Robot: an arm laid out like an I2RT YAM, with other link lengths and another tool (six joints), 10 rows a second.
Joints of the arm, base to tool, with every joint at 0 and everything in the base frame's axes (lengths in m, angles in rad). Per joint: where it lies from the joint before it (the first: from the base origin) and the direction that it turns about. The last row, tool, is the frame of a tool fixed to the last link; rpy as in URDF.
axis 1: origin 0 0 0.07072 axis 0 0 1
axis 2: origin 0.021 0.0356 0.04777 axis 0 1 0
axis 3: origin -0.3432 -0.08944 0 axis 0 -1 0
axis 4: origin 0.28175 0.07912 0.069 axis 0 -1 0
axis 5: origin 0.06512 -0.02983 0.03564 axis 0 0 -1
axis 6: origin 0.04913 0 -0.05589 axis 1 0 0
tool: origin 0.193 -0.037 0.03 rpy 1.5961 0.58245 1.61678
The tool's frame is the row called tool.
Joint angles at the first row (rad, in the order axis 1, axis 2, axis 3, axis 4, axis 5, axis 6):
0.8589 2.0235 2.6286 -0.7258 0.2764 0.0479
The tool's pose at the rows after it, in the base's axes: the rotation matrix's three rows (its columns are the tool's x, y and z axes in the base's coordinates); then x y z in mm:
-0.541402 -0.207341 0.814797; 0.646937 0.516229 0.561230; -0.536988 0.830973 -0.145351; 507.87 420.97 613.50
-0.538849 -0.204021 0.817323; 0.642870 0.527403 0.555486; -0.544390 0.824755 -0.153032; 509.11 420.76 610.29
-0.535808 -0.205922 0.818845; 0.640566 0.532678 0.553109; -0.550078 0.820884 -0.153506; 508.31 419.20 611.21
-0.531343 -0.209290 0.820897; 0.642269 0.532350 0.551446; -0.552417 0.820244 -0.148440; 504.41 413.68 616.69
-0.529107 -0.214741 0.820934; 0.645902 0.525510 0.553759; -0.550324 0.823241 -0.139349; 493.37 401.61 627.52
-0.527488 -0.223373 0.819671; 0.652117 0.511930 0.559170; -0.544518 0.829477 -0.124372; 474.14 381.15 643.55
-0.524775 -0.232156 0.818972; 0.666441 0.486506 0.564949; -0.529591 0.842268 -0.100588; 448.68 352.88 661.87
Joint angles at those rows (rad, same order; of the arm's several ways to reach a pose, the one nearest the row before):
0.8589 2.0231 2.6201 -0.7273 0.2859 0.0418
0.8589 2.0232 2.6138 -0.7289 0.2916 0.0349
0.8589 2.0186 2.6095 -0.7296 0.2943 0.0284
0.8585 2.0022 2.6003 -0.7315 0.2966 0.0250
0.8589 1.9553 2.5626 -0.7311 0.2954 0.0257
0.8597 1.8744 2.4943 -0.7281 0.2916 0.0296
0.8604 1.7676 2.4023 -0.7185 0.2882 0.0425

